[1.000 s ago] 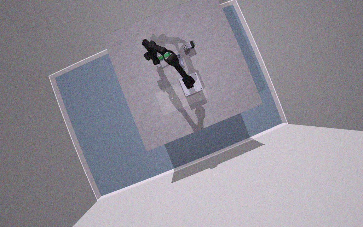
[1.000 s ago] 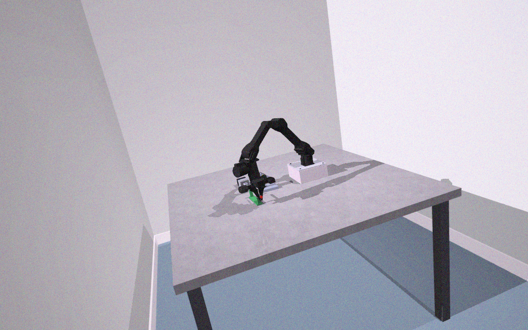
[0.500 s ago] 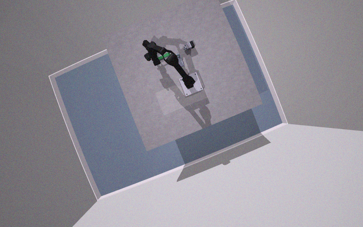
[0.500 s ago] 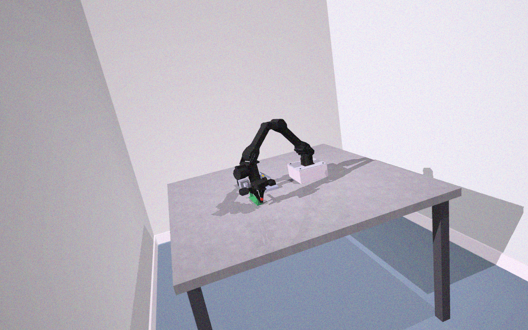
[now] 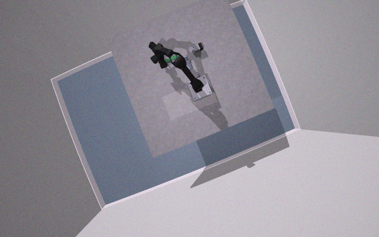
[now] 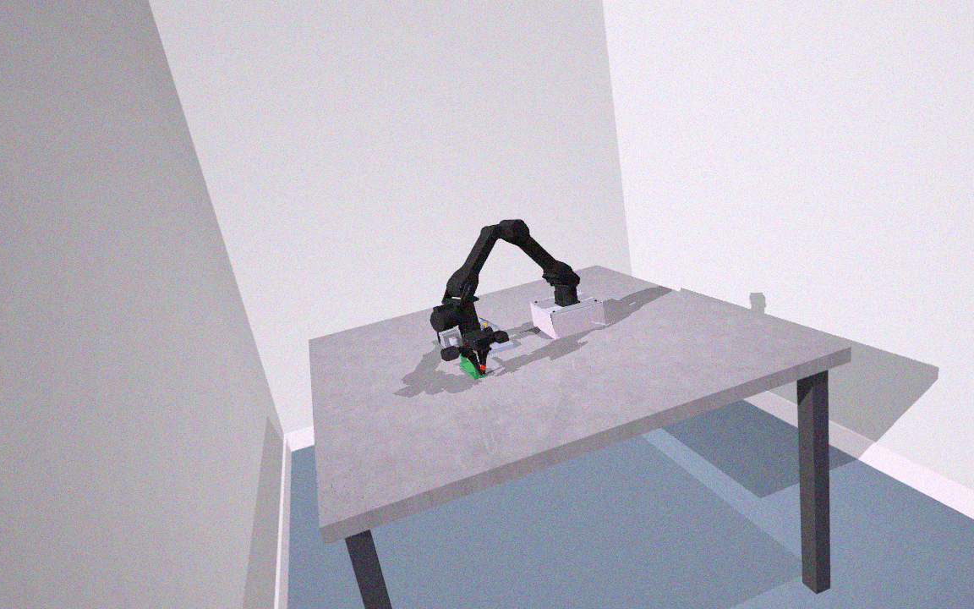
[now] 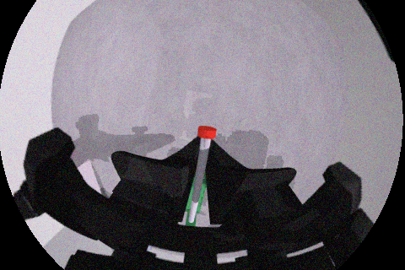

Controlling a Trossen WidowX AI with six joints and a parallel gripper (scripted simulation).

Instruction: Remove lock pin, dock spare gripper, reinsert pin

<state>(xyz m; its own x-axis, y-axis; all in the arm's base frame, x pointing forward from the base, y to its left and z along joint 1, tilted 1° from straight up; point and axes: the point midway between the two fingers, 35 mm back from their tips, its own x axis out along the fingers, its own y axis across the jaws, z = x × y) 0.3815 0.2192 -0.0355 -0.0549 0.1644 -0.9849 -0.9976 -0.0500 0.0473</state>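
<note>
The green cradle lies 100 mm to the right of my gripper tip and 10 mm ahead of it. From my gripper tip the other things lie so: grey mount (220 mm to the right, 90 mm behind, 30 mm above); then spare gripper (380 mm to the right).
</note>
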